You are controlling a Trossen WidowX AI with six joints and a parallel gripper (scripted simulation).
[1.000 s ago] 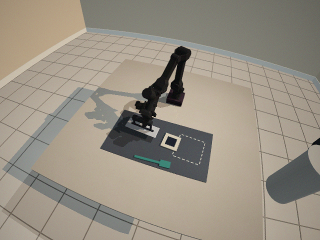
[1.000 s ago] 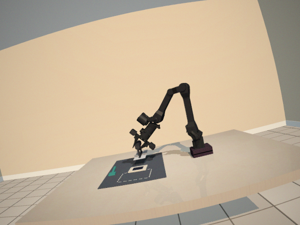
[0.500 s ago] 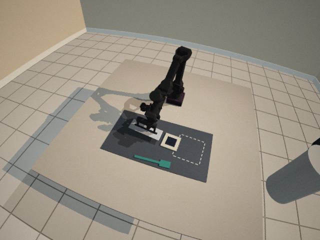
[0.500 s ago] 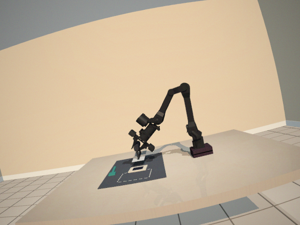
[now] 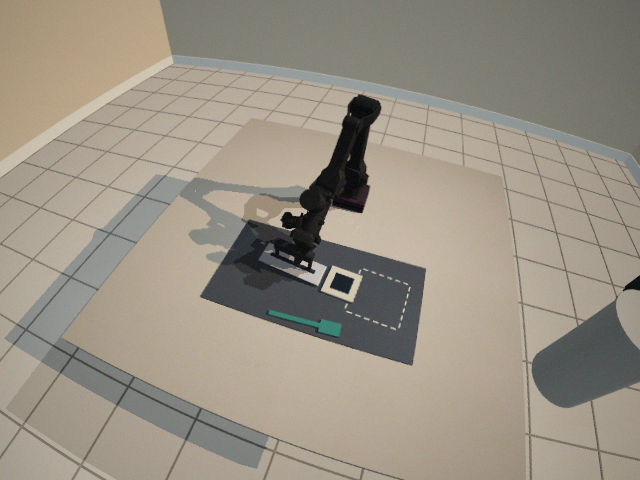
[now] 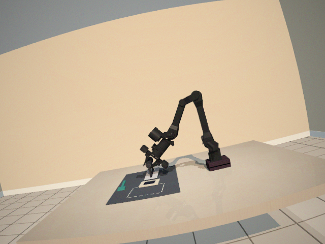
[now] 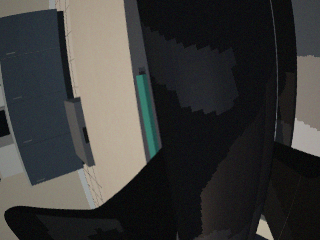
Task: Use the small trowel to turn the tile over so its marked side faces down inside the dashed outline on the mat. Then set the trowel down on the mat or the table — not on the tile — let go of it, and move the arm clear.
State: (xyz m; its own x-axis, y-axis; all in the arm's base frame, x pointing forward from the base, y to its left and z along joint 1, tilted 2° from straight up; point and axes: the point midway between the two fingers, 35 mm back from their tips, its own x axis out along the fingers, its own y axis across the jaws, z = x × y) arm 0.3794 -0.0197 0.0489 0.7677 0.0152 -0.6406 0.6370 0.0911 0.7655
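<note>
The dark mat lies 80 mm below my gripper tip, 70 mm to the left of it and 10 mm behind it. Round my gripper tip: tile: 140 mm to the left, 60 mm below, 40 mm behind; then green flat tool: 120 mm ahead, 110 mm to the left, 60 mm below; then trowel: 30 mm behind, 10 mm below.
</note>
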